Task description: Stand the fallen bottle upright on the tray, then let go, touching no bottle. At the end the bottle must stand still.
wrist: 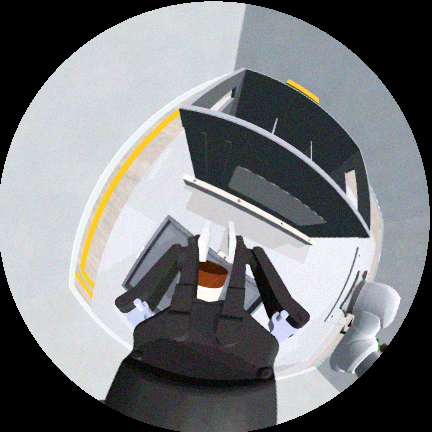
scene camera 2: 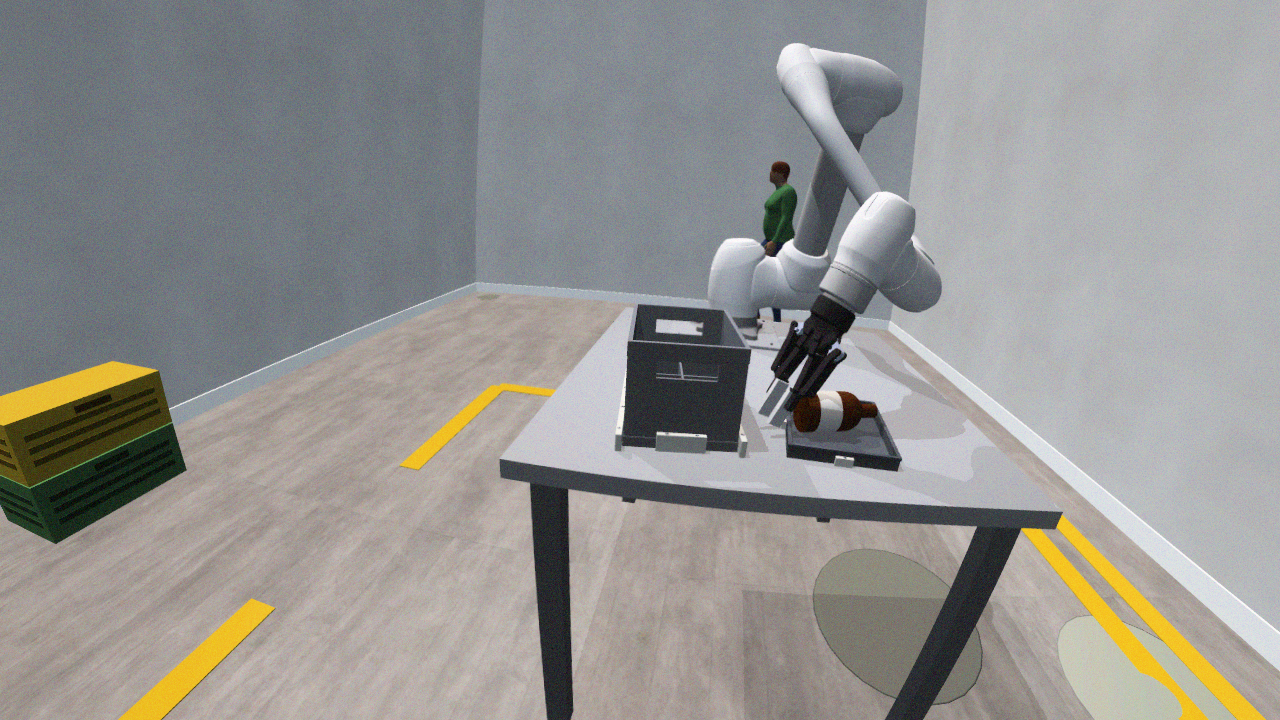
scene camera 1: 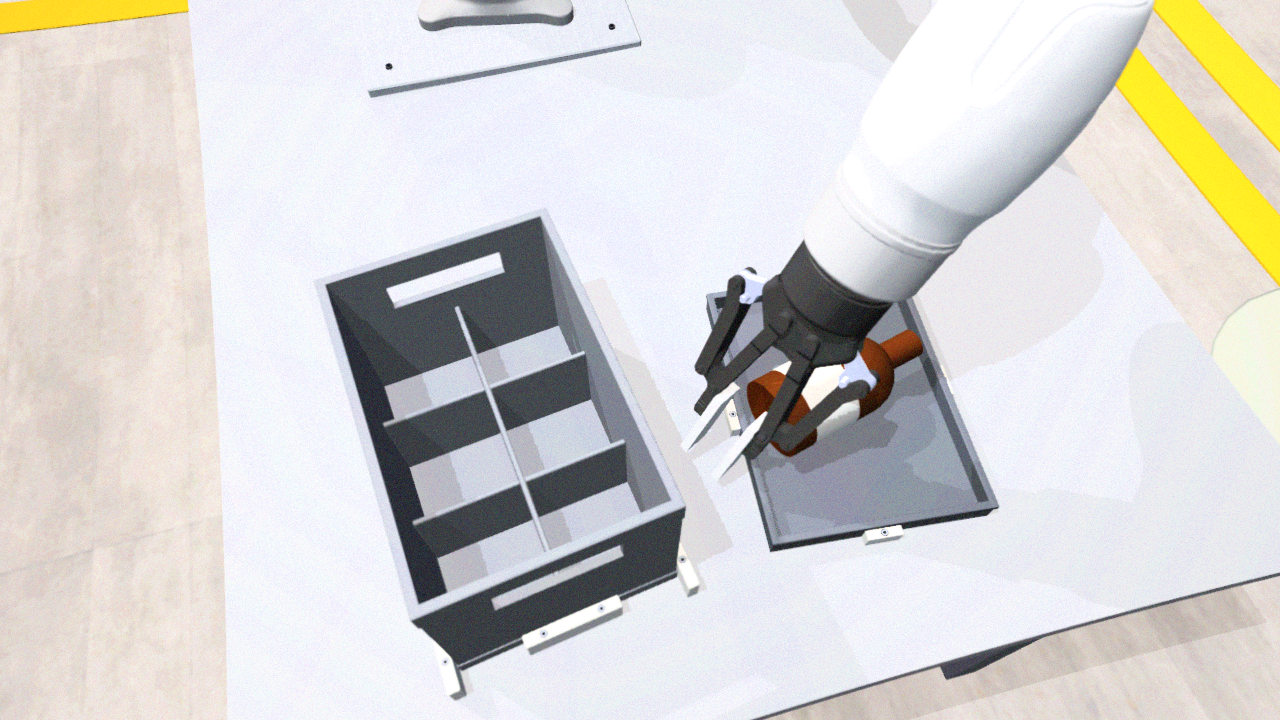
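Pixels of known places: gripper, fingertip midpoint: [wrist: 219,228] [scene camera 2: 767,419] [scene camera 1: 707,455]; arm's base, origin of the base link: [wrist: 352,295].
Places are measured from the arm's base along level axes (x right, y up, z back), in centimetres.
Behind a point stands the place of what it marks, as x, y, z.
A brown bottle [scene camera 1: 875,394] @(-32.1, 4.8, -63.6) [scene camera 2: 836,411] @(-29.4, 4.4, -65.2) [wrist: 212,275] @(-23.1, 6.4, -63.1) with a white label lies on its side on the shallow dark grey tray [scene camera 1: 859,531] @(-29.2, 1.0, -74.2) [scene camera 2: 888,447] @(-39.8, -0.1, -66.6) [wrist: 169,221] @(-22.7, -0.1, -74.0). Its neck points right and its base points toward the crate. My gripper [scene camera 1: 712,452] @(-17.5, 1.2, -66.4) [scene camera 2: 770,414] @(-17.5, 1.2, -66.4) [wrist: 219,228] @(-17.5, 1.2, -66.4) is tilted above the tray's crate-side rim and is slightly open. A narrow gap shows between its pale pads, with no bottle in it. The fingertips reach past the bottle's base. The finger links cover part of the bottle in the scene camera 1 view, and I cannot tell whether they touch it.
A tall grey crate [scene camera 1: 626,376] @(-10.6, 16.2, -66.0) [scene camera 2: 684,420] @(-5.1, 3.9, -78.7) [wrist: 260,165] @(-11.2, 12.4, -68.1) with dividers stands beside the tray. Small white blocks sit along the crate and tray edges. The robot base plate [scene camera 1: 501,67] @(-0.3, -0.4, -15.2) is at the table's back. A person in green [scene camera 2: 780,210] stands behind the table.
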